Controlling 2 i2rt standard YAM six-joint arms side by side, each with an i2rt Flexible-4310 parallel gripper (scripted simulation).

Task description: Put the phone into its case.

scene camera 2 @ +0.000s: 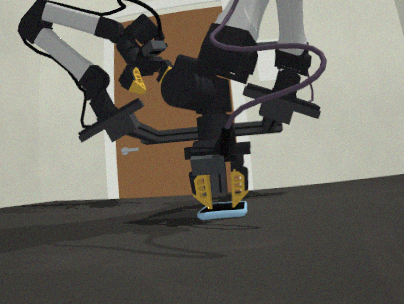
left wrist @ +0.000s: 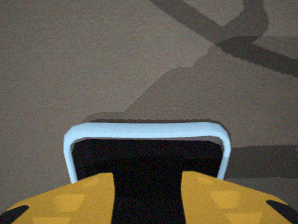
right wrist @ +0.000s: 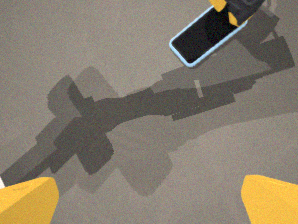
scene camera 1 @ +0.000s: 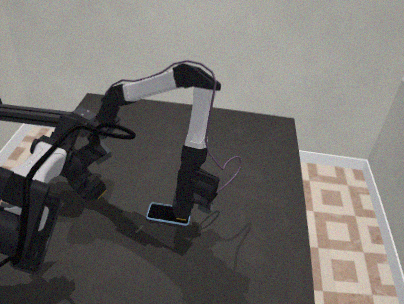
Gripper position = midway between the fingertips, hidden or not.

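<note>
Left wrist view: my left gripper (left wrist: pixel 147 181) is visible. The right wrist view contains a black phone (right wrist: pixel 205 33) and my right gripper (right wrist: pixel 149 185). In scene camera 2 I see my right gripper (scene camera 2: pixel 160 90); scene camera 1 also shows my right gripper (scene camera 1: pixel 91 178).
</note>
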